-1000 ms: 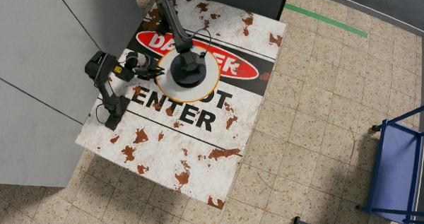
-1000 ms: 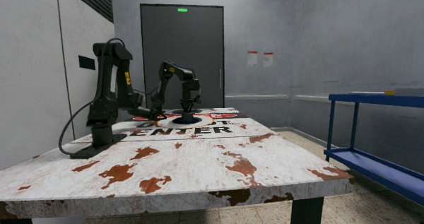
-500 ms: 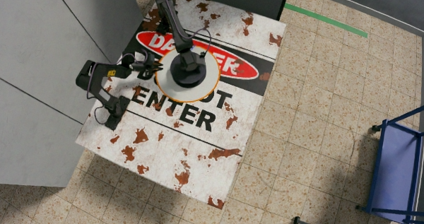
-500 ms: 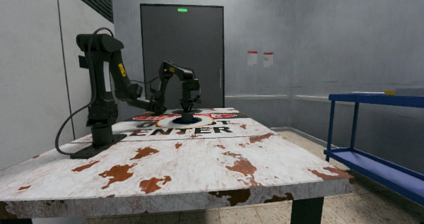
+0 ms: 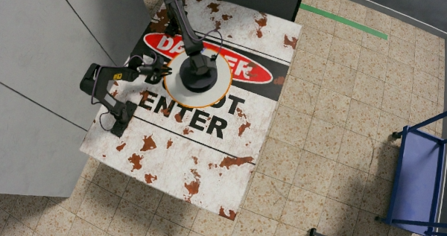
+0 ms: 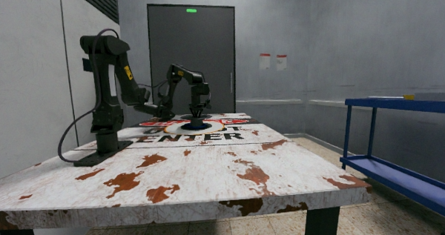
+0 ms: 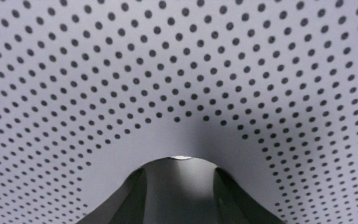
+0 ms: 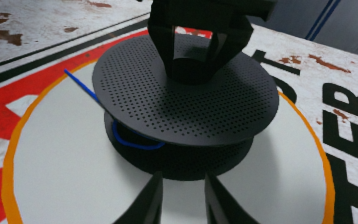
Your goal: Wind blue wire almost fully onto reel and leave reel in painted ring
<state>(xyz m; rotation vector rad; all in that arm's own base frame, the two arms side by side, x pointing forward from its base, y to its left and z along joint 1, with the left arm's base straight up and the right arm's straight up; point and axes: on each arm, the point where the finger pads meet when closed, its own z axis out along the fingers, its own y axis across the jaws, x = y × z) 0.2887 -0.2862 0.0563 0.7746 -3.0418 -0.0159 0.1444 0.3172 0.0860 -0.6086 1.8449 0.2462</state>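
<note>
The dark grey reel lies 2 cm below my left hand. The rest, counted from my left hand: white painted ring 1 cm behind, 6 cm below; orange-edged painted ring 1 cm behind, 6 cm below.
</note>
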